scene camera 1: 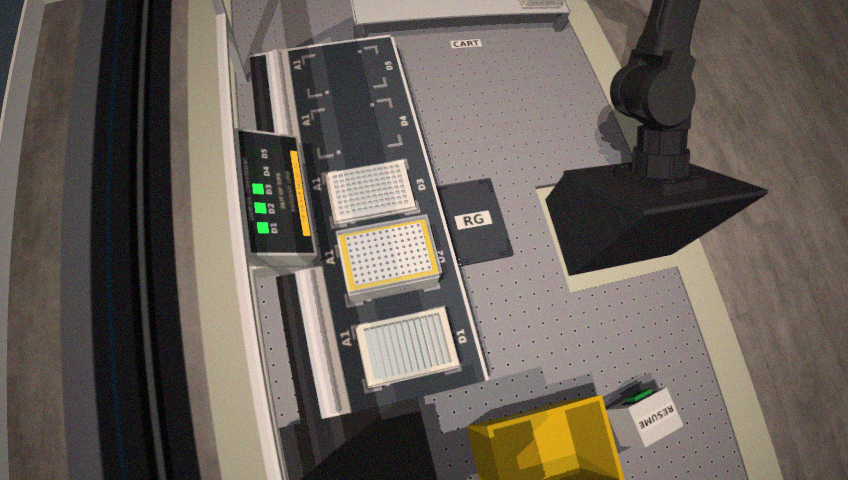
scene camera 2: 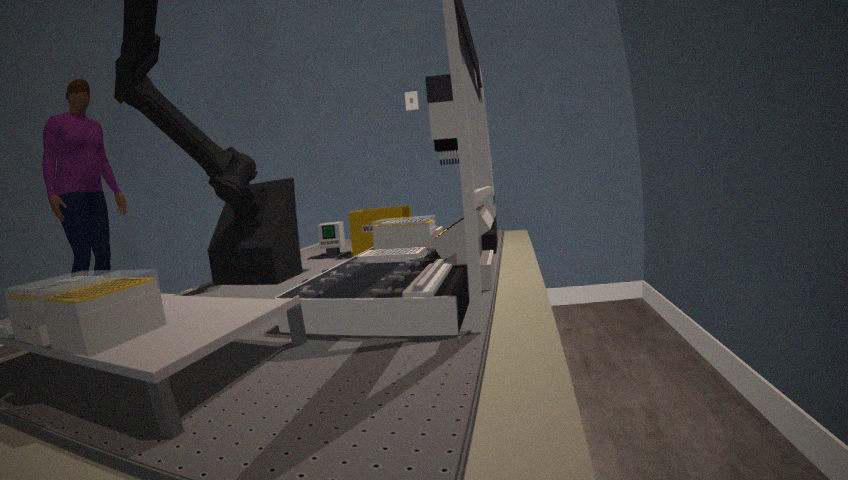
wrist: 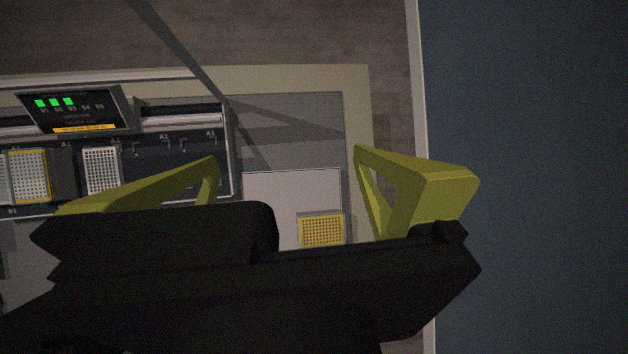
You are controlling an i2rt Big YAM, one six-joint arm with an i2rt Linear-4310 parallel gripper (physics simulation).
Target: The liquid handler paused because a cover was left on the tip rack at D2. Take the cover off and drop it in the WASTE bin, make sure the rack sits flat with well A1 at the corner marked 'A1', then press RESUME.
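Frame: origin at the arm's base, x ahead, y left, z up, level; millimetres.
Seen in the pictures: gripper, fingertip midpoint: [wrist: 286, 157]; arm's base at its link origin: [scene camera 1: 659, 181] [scene camera 2: 252, 210].
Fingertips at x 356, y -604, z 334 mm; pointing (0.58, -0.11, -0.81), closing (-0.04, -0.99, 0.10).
Offsets run from my fingertips to a thing's middle. "pt": to the spot under its first point.
The tip rack at D2 @(51 mm ahead, 598 mm left, 400 mm down) [scene camera 1: 389, 255] [scene camera 2: 403, 236] [wrist: 29, 175] is a pale box with a yellow-edged top full of holes. It looks level in its slot. A faint clear edge shows around its top; the clear cover is hard to make out. The mark 'A1' @(pt 129 mm ahead, 562 mm left, 458 mm down) [scene camera 1: 330, 256] is beside its left side in scene camera 1. The yellow WASTE bin @(83 mm back, 915 mm left, 443 mm down) [scene camera 1: 586, 434] [scene camera 2: 380, 212] stands near the D1 end, beside the white RESUME box @(251 mm back, 920 mm left, 459 mm down) [scene camera 1: 658, 417] with its green button @(248 mm back, 891 mm left, 431 mm down) [scene camera 1: 640, 395] [scene camera 2: 328, 231]. My gripper [wrist: 286, 157] is open and empty, high above the cart side, away from D2.
A white rack @(47 mm ahead, 474 mm left, 451 mm down) [scene camera 1: 371, 190] [wrist: 101, 170] sits at D3, a grooved tray @(56 mm ahead, 722 mm left, 442 mm down) [scene camera 1: 410, 347] at D1. A tilted display @(pt 185 mm ahead, 480 mm left, 391 mm down) [scene camera 1: 276, 196] [wrist: 75, 112] stands beside the deck. The raised cart @(238 mm back, 7 mm right, 478 mm down) [scene camera 1: 458, 11] [scene camera 2: 220, 315] [wrist: 290, 192] bears tip racks [scene camera 2: 113, 315] [wrist: 321, 231]. A gantry post @(224 mm ahead, 157 mm left, 274 mm down) [scene camera 2: 468, 178] rises by the deck.
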